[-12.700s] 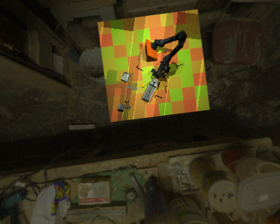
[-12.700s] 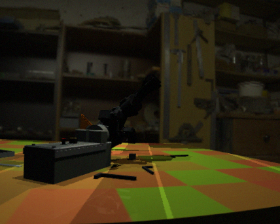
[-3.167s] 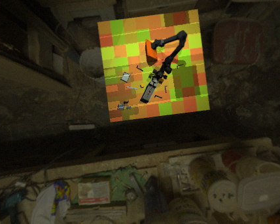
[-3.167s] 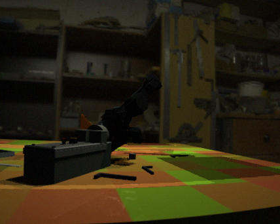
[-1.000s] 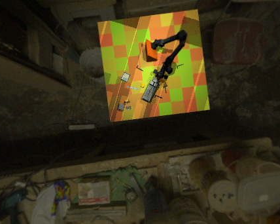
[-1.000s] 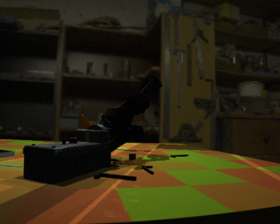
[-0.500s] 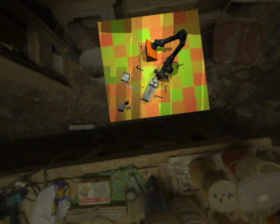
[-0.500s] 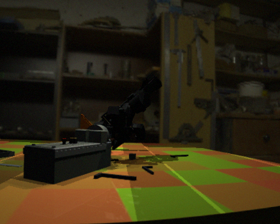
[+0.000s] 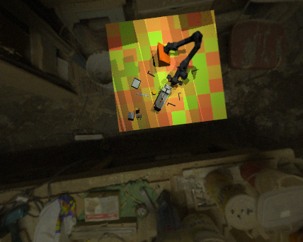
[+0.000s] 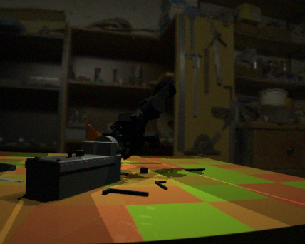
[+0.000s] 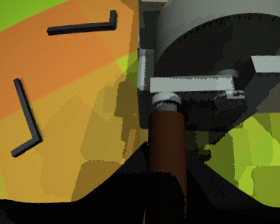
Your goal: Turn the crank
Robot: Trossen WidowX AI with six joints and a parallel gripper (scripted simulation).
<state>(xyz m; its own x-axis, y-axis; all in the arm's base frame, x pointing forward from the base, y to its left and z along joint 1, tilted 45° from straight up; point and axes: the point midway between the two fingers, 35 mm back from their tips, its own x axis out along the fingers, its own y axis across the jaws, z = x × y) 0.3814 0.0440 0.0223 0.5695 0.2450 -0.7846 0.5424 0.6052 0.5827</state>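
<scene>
Right now my gripper tip is 10 cm past the small cube, 9 cm to the right of it and 5 cm above it. Round my gripper tip: yellow disc: 3 cm ahead, 20 cm to the right, 5 cm below; brown crank handle: 1 cm behind, 1 cm to the left, 3 cm above; red pointer: 16 cm ahead, 13 cm to the right, 2 cm above.
</scene>
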